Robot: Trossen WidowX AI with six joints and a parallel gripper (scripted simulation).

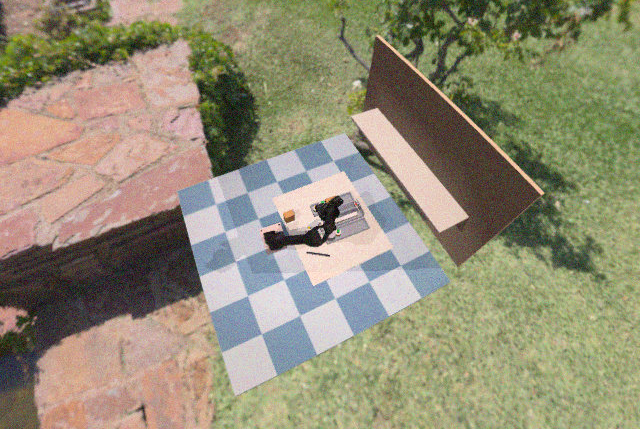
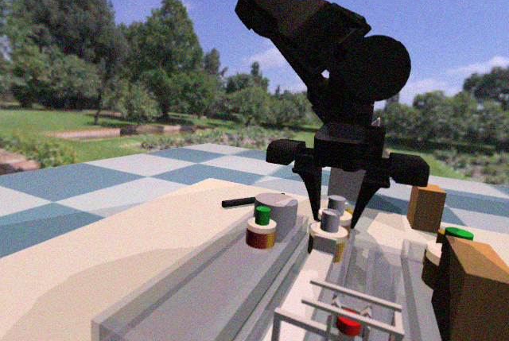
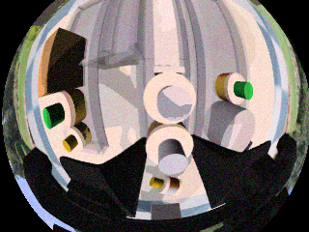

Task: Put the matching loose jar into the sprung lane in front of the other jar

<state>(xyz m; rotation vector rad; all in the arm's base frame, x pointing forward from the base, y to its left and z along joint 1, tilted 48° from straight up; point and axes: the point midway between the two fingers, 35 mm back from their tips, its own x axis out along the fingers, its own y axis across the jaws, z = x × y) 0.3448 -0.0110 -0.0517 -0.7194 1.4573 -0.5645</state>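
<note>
Now: the grey cylinder 80 mm to the right of my gripper tip, 10 mm below it and 10 mm ahead of it. From my gripper tip the other things lie so: black rod (160 mm to the right, 100 mm behind, 30 mm below).
</note>
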